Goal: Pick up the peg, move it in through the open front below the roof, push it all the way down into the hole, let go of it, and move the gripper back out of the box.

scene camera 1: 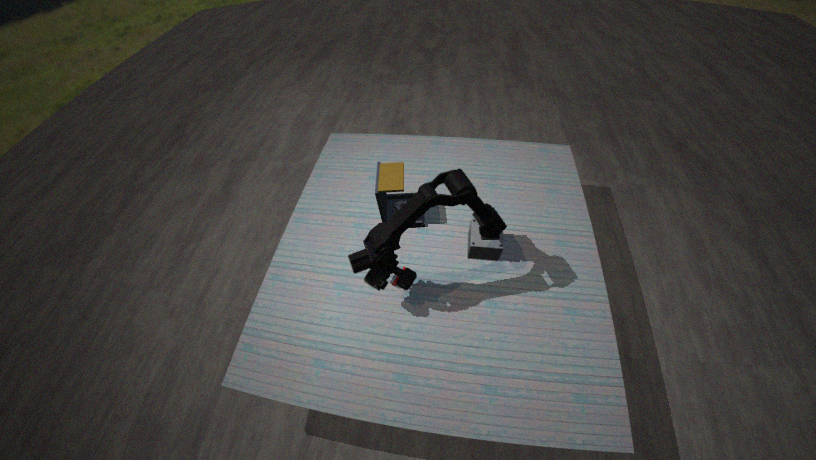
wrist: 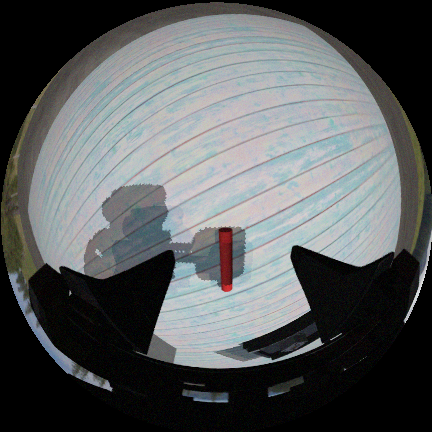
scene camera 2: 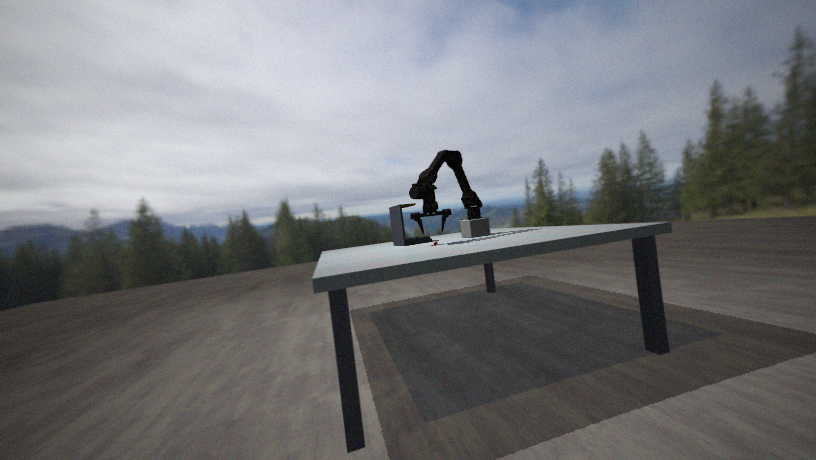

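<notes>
The red peg (scene camera 1: 395, 280) (scene camera 2: 435, 244) (wrist: 226, 260) lies on the table top, outside the box. In scene camera 1 the gripper hides most of it. My gripper (scene camera 2: 432, 231) (wrist: 234, 255) is wide open and empty. It hangs above the peg, and in the wrist view the peg shows between the two spread fingers, apart from both. The box has a yellow roof (scene camera 1: 390, 176), a dark upright wall (scene camera 2: 396, 226) and a low dark base (scene camera 1: 390, 212) (wrist: 295, 341). The arm partly covers the base in scene camera 1, and I cannot make out the hole clearly.
The arm's grey base block (scene camera 1: 484, 249) (scene camera 2: 474, 227) stands to the right of the box on the striped table top (scene camera 1: 457, 365) (scene camera 2: 371, 260) (wrist: 240, 150). The arm arches over between block and gripper. Its shadow falls across the table and over part of the peg.
</notes>
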